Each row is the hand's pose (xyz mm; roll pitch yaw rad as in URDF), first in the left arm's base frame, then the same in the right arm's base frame.
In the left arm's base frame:
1: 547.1 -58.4 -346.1 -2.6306 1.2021 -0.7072
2: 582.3 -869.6 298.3 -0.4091 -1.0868 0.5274
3: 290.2 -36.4 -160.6 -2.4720 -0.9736 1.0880
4: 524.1 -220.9 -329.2 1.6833 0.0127 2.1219
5: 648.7 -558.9 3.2 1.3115 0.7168 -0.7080
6: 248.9 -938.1 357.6 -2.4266 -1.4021 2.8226
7: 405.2 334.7 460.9 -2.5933 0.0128 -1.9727
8: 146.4 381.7 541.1 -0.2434 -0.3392 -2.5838
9: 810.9 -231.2 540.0 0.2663 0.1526 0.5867
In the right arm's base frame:
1: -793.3 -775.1 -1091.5 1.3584 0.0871 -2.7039
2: -22.6 -1468.1 -1107.0 0.0481 0.6014 0.3701
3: -583.3 -680.1 -872.9 -1.3616 0.4757 0.6959
4: -744.4 -926.4 -1047.7 -2.8638 -0.3980 1.6787
5: -375.1 -1224.0 -1171.5 -0.8872 0.3942 -2.3151
6: 90.7 -1467.9 -780.6 0.2522 0.0064 0.2366
7: -59.5 -240.9 -1137.3 1.9427 -0.5466 -1.3288
8: 43.5 -138.0 -904.0 -2.6680 -0.9322 -0.5176
9: 67.9 -848.6 -1462.3 2.4452 1.0368 2.3385

